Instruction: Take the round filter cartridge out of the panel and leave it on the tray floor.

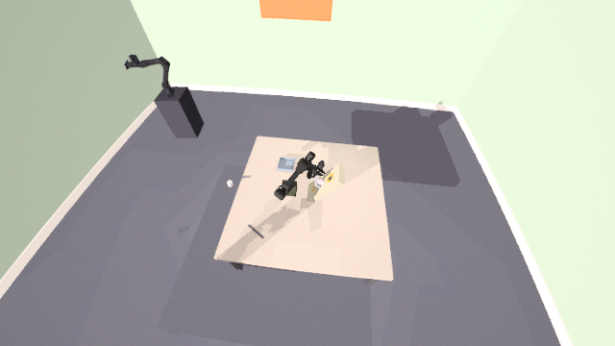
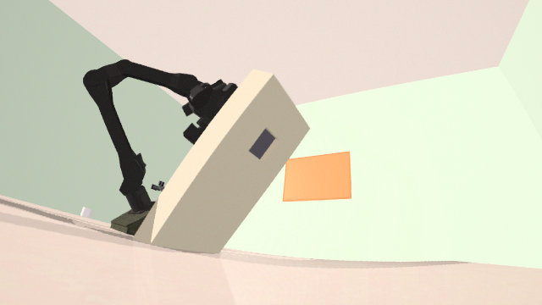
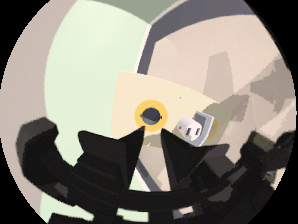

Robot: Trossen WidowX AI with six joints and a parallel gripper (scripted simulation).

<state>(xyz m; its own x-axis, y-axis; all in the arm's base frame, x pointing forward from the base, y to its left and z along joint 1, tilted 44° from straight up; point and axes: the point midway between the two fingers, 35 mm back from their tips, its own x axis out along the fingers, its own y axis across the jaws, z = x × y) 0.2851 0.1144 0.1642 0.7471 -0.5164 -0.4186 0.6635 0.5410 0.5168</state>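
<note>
Now: gripper tip 100 mm above the white round cartridge and 20 mm past it. Also, from my gripper tip: small white cylinder (820 mm behind, 260 mm below, 90 mm to the left); tray (320 mm to the left, 320 mm behind, 270 mm below); cream service panel (120 mm below, 20 mm ahead).
</note>
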